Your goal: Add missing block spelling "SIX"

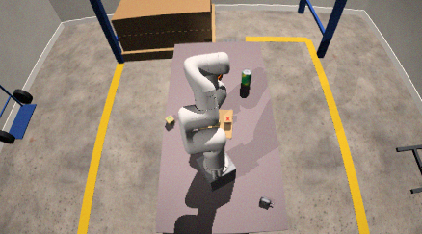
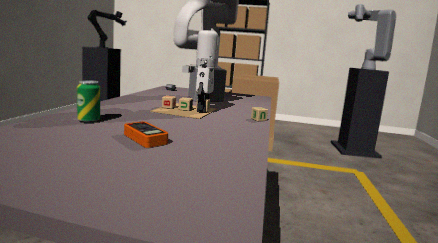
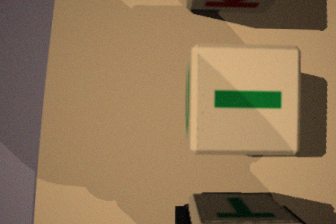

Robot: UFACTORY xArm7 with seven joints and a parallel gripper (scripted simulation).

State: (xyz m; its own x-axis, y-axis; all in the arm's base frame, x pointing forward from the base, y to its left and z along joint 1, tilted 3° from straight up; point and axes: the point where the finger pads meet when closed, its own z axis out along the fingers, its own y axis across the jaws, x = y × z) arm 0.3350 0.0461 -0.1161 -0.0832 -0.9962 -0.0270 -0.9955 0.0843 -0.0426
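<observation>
Right now my hand is 70 mm to the left of the tan mat and 30 mm above it. The rest, counted from my hand: orange device (390 mm ahead, 80 mm to the right, 10 mm below); then small object (530 mm behind, 300 mm to the right, 10 mm below).
</observation>
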